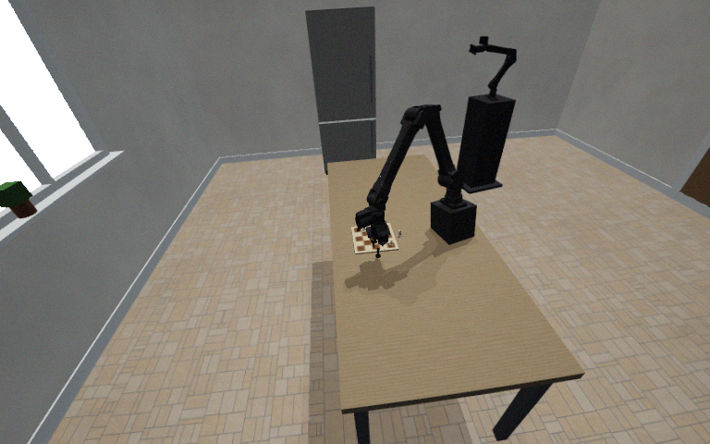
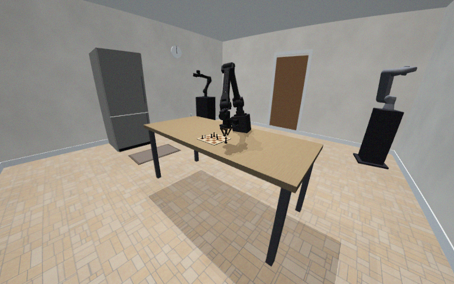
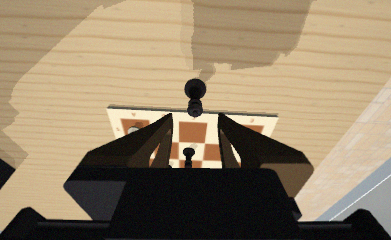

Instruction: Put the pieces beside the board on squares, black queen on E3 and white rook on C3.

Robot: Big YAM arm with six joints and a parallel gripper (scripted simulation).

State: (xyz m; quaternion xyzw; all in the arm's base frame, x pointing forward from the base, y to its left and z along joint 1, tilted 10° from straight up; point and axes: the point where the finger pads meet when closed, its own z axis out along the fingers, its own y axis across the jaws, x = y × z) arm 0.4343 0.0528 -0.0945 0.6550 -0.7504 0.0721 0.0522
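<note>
The black queen is 40 mm below my hand. Also, from my hand: chessboard (30 mm behind, 140 mm to the right, 70 mm below).
</note>
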